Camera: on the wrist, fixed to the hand. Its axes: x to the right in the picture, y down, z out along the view.
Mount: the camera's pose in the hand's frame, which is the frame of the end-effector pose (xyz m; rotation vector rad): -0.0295 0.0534 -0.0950 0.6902 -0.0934 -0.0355
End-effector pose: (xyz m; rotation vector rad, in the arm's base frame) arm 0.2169 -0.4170 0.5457 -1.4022 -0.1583 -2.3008
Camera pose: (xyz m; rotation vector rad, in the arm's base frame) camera 0.1733 -0.4860 0.4677 -1.1319 -0.9120 -1.9146
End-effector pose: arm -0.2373 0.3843 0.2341 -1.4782 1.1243 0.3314
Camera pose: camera -0.3302 0.3219 0.2493 -0.8597 0.9977 -0.0230
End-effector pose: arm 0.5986 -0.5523 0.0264 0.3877 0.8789 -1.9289
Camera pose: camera 0.6508 -0.4812 -0.0441 0.6766 0.1322 -2.2269
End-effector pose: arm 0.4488 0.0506 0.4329 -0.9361 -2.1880 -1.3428
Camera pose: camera 0.5073 -0.0271 0.4902 -0.6906 -2.4775 -0.4748
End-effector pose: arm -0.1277 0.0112 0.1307 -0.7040 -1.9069 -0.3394
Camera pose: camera -0.0166 -0.0060 0.1410 -0.2231 -1.9511 0.3324
